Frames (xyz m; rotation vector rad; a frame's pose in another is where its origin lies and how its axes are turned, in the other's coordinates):
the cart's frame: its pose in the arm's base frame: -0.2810 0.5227 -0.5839 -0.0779 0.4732 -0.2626
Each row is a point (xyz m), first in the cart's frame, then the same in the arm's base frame.
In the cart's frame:
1: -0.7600 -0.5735 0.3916
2: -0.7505 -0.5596 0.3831
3: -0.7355 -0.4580 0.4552
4: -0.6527 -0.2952 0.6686
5: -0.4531 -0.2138 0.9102
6: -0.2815 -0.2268 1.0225
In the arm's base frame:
1: -0.8852 0.1789 0.1754
2: -0.8778 0.1896 0.1618
3: -0.8082 0.2845 0.2055
4: -0.6014 0.4220 0.3367
5: -0.3003 0.4503 0.4524
6: -0.1046 0.3933 0.4783

